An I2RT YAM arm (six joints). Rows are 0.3 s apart.
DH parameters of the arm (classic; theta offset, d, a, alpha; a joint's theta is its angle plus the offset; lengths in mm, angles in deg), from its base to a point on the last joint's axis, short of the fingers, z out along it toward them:
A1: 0 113.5 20 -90
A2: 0 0 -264 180
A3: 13.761 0 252.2 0
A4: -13.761 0 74 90
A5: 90 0 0 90
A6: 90 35.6 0 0
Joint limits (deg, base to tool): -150..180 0..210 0..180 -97..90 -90..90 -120..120
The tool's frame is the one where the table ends.
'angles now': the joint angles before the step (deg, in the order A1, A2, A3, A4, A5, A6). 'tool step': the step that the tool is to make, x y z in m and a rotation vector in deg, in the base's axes. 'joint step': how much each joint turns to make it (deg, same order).
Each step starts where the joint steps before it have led.
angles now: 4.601, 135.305, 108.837, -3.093, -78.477, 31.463
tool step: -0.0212, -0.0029, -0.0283, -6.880, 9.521, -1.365
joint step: -0.048, -0.006, -0.010, -24.682, 5.090, -15.070
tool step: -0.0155, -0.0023, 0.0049, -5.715, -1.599, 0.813
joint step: -0.016, -1.933, 0.017, -11.643, 4.593, -11.439
